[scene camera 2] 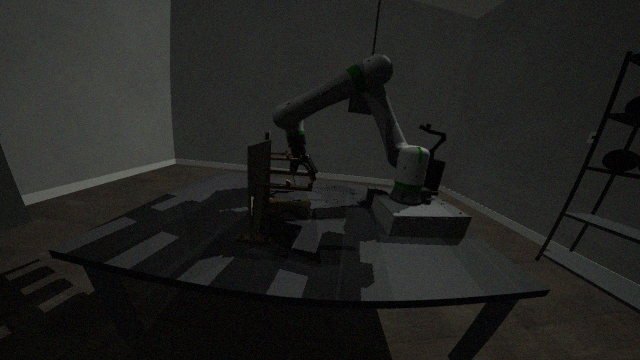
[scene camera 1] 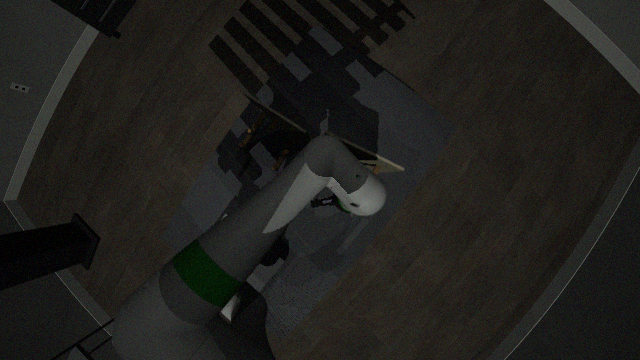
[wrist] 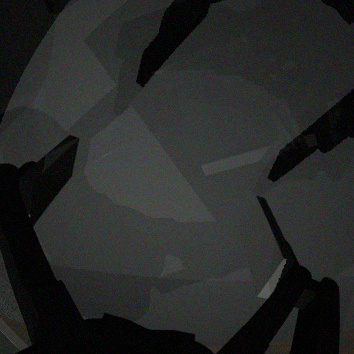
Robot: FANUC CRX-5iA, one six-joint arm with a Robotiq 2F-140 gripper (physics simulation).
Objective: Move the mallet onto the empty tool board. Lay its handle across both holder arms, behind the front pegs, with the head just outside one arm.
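Frame: origin at the arm's base, x ahead, y left, z up, level; centimetres.
Seen in the pictures: gripper, between the fingertips: (wrist: 162,185); arm's base, origin of its link: (scene camera 2: 405,199).
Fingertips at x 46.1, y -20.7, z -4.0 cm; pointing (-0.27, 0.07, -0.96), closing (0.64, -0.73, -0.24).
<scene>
Offsets run from my fingertips to a thing's middle. "*": to the spot under its first point. Level surfaces: height alone.
Two upright tool boards stand on the table: the left board {dz +10.0, dx +10.6, dy +33.2 cm} (scene camera 1: 275,113) (scene camera 2: 259,185) and the right board {* dz +25.7, dx +21.4, dy -6.5 cm} (scene camera 1: 390,165), which is hidden behind the left one in scene camera 2. Thin wooden holder arms (scene camera 2: 292,187) stick out towards the robot. A tan wooden piece, apparently the mallet's head {* dz -1.8, dx +4.7, dy +22.1 cm} (scene camera 2: 294,206), shows low beside the left board; its handle cannot be made out. My gripper (scene camera 2: 304,172) (wrist: 162,185) is open and empty, pointing down at about the height of the holder arms. In scene camera 1 the robot's arm hides most of it. Which board is the empty one cannot be told.
The robot's base block (scene camera 2: 425,220) stands on the dark, glossy table {dz -4.9 cm} (scene camera 2: 420,275). Hard shadows and reflections lie across the tabletop, and dark reflections of the fingers show in the wrist view. A dark shelf rack (scene camera 2: 582,175) stands by the wall at the right.
</scene>
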